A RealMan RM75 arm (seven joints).
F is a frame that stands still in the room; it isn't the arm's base.
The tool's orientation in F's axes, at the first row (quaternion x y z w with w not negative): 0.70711, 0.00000, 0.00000, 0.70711
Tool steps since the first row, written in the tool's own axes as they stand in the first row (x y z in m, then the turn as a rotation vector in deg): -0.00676, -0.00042, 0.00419, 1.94, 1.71, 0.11; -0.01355, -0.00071, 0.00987, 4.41, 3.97, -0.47; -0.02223, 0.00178, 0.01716, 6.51, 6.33, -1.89; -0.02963, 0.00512, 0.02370, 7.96, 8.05, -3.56; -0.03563, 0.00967, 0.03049, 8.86, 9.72, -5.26; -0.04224, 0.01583, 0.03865, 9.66, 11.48, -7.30; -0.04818, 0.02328, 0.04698, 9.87, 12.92, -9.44
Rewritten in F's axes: -0.00676, -0.00419, -0.00042, 1.94, -0.11, 1.71; -0.01355, -0.00987, -0.00071, 4.41, 0.47, 3.97; -0.02223, -0.01716, 0.00178, 6.51, 1.89, 6.33; -0.02963, -0.02370, 0.00512, 7.96, 3.56, 8.05; -0.03563, -0.03049, 0.00967, 8.86, 5.26, 9.72; -0.04224, -0.03865, 0.01583, 9.66, 7.30, 11.48; -0.04818, -0.04698, 0.02328, 9.87, 9.44, 12.92
